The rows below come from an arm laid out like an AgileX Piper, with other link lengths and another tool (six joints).
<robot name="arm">
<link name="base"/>
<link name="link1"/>
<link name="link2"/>
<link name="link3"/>
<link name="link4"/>
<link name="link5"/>
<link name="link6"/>
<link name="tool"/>
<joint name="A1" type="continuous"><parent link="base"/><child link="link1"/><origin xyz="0 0 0.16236" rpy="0 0 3.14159"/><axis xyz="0 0 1"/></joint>
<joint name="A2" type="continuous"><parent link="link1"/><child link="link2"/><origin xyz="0 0 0" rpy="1.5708 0 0"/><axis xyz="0 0 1"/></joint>
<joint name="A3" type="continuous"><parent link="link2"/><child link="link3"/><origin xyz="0.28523 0.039 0" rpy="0 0 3.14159"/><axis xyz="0 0 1"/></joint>
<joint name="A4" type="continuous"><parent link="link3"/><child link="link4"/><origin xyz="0.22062 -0.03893 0" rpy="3.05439 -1.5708 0"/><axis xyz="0 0 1"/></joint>
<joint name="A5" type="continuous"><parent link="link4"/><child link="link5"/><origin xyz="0 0 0" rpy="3.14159 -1.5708 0"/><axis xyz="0 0 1"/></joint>
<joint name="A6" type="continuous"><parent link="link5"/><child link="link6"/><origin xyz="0.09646 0 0" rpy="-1.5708 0 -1.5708"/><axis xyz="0 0 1"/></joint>
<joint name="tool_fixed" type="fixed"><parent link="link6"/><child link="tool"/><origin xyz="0.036 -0.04 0.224" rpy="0.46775 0 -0.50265"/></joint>
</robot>
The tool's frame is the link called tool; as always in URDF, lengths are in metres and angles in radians. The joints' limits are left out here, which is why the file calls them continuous.
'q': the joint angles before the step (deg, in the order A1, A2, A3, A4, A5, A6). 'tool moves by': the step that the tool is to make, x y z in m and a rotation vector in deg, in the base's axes. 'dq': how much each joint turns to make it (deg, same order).
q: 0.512 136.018 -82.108 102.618 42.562 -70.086
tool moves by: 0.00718 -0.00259 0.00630 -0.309 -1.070 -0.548
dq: 0.000 -0.001 -1.201 0.198 -0.617 -0.001
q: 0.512 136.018 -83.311 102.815 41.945 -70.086
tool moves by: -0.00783 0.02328 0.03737 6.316 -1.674 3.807
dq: 0.000 0.000 -1.958 -0.228 6.973 2.527
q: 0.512 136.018 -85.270 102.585 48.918 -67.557
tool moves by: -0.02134 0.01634 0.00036 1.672 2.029 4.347
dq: -0.066 0.001 0.000 -4.232 3.853 3.558
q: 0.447 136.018 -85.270 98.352 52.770 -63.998
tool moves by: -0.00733 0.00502 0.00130 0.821 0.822 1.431
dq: -0.064 0.000 -0.053 -1.292 1.505 1.344
